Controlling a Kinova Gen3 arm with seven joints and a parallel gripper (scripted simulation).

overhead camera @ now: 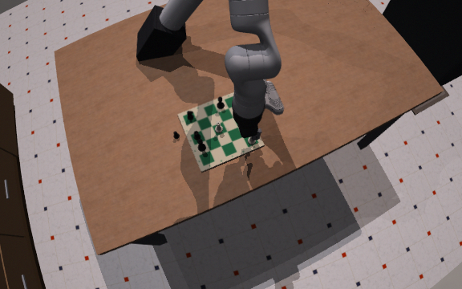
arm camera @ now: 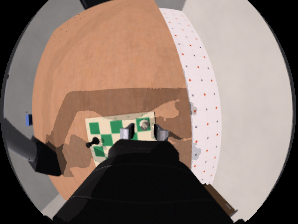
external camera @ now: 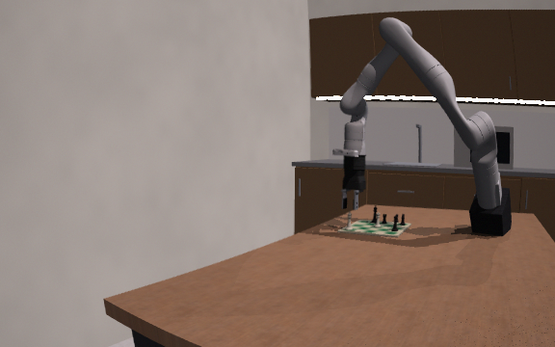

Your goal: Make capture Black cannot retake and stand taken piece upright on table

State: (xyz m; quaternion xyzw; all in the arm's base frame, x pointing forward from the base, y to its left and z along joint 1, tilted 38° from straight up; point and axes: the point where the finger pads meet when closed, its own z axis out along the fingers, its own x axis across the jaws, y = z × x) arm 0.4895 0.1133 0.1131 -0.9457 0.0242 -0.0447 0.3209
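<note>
Right now my hand is 7 cm past the cream chessboard, 9 cm to the left of it and 9 cm above it.
</note>
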